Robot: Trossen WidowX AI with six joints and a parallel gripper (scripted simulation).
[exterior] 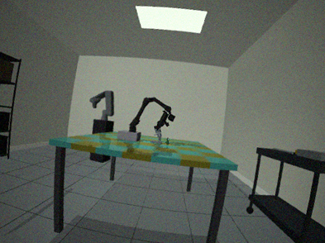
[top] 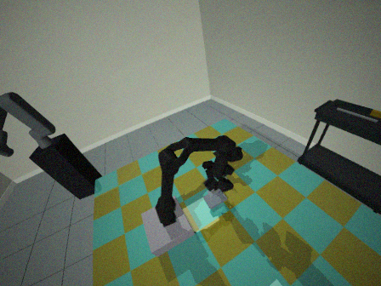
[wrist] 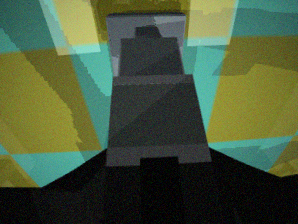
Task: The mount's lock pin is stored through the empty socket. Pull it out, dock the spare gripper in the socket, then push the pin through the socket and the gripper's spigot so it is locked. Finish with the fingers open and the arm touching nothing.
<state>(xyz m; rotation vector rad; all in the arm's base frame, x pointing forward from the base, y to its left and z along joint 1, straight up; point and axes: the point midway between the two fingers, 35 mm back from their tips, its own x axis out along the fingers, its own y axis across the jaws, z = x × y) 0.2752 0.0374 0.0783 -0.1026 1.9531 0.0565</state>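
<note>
The green stand is 11 cm ahead of my gripper tip, 12 cm to the left of it and 11 cm below it. The rest, counted from my gripper tip: socket: 1 cm ahead, 8 cm below; spare gripper: 1 cm ahead.
</note>
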